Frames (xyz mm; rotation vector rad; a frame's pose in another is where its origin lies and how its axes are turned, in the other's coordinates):
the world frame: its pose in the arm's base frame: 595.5 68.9 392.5 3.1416 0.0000 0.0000
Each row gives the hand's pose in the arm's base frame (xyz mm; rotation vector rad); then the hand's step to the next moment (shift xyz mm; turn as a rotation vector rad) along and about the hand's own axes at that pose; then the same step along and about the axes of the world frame.
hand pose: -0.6 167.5 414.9 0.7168 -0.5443 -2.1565
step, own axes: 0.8 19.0 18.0 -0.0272 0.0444 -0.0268
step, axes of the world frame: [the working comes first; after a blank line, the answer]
step, axes of the arm's base frame: -1.7 -9.5 24.3 0.0560 -0.0091 0.0144

-1.7 9.5 -24.3 0.0560 0.0091 -0.0144
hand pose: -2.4 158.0 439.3 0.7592 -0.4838 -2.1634
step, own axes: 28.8 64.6 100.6 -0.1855 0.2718 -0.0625
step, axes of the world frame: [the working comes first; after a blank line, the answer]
step, axes of the arm's base frame: -45.6 -53.5 100.9 0.2862 -0.0320 0.1710

-45.6 53.5 -100.9 0.2862 0.0320 -0.1710
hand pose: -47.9 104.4 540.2 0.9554 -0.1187 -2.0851
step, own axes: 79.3 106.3 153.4 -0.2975 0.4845 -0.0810
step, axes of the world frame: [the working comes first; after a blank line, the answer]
step, axes of the arm's base frame: -63.7 -162.5 103.2 0.4775 -0.0879 0.3067

-63.7 162.5 -103.2 0.4775 0.0879 -0.3067
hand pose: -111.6 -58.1 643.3 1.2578 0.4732 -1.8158
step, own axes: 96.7 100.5 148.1 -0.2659 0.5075 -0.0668
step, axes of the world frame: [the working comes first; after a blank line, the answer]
step, axes of the arm's base frame: -15.3 -202.7 -8.5 0.4840 -0.1244 0.2880

-15.3 202.7 8.5 0.4840 0.1244 -0.2880
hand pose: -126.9 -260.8 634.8 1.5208 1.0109 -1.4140
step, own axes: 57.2 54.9 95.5 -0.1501 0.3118 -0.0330
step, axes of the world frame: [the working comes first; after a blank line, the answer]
step, axes of the arm's base frame: 20.8 -107.0 -59.4 0.2953 -0.0836 0.1633

20.8 107.0 59.4 0.2953 0.0836 -0.1633
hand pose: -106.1 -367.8 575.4 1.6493 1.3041 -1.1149
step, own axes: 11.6 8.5 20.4 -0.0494 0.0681 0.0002
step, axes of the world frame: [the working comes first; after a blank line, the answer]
step, axes of the arm's base frame: 5.8 -16.7 -17.6 0.0614 -0.0306 0.0487

5.8 16.7 17.6 0.0614 0.0306 -0.0487
